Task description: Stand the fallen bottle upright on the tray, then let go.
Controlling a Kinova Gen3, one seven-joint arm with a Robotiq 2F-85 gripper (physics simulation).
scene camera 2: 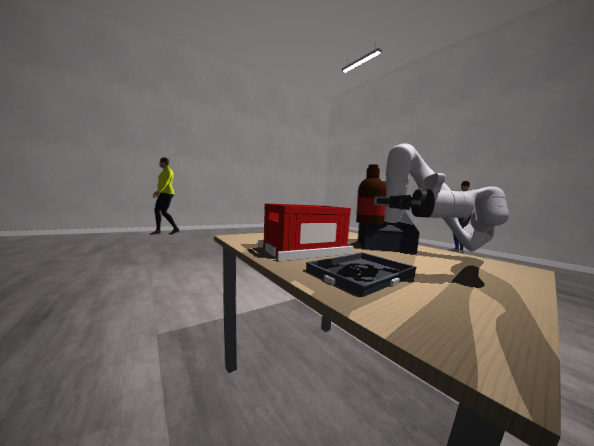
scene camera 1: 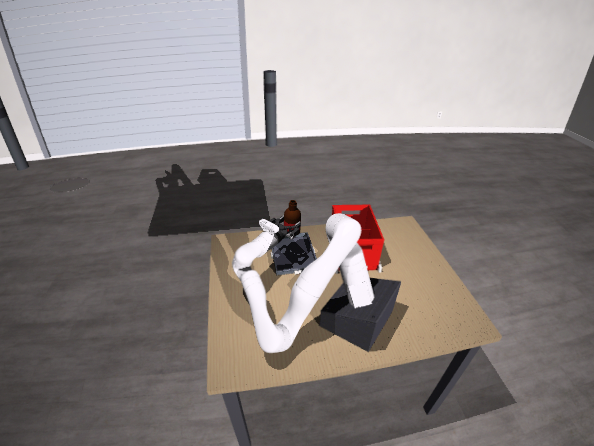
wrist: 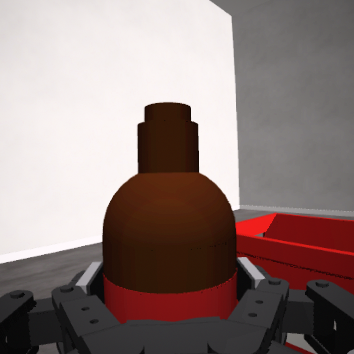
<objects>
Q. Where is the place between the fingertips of the gripper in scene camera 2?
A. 370, 200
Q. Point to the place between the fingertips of the gripper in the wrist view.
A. At 170, 276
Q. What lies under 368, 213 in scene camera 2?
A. A brown bottle.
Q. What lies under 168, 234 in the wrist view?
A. A brown bottle.
</objects>
